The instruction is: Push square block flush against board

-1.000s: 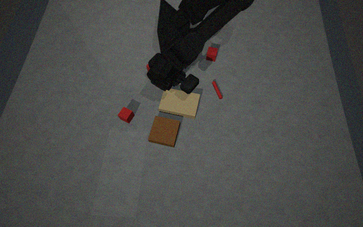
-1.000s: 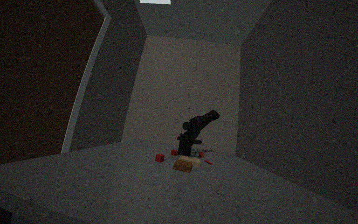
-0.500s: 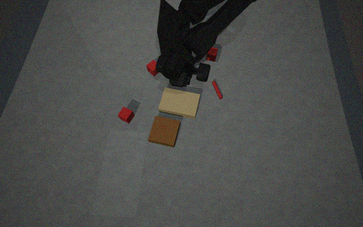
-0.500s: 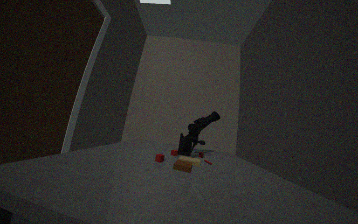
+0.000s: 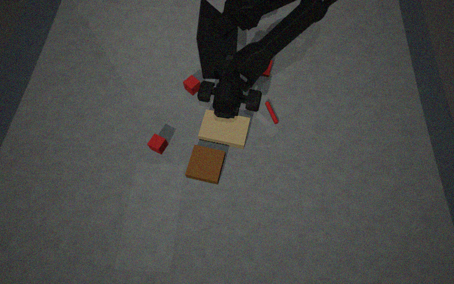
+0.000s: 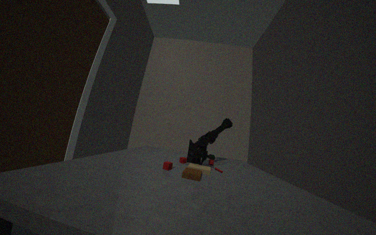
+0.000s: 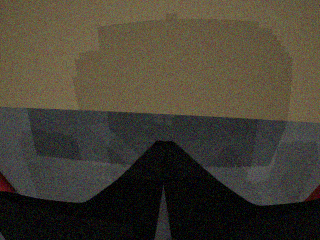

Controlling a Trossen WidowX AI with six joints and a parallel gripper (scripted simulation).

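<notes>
Now: the tan board 7 cm ahead of my gripper tip and 1 cm above it. Also, from my gripper tip: thin red stick (1 cm behind, 14 cm to the left); brown square block (20 cm ahead, 3 cm to the right, 1 cm above).
</notes>
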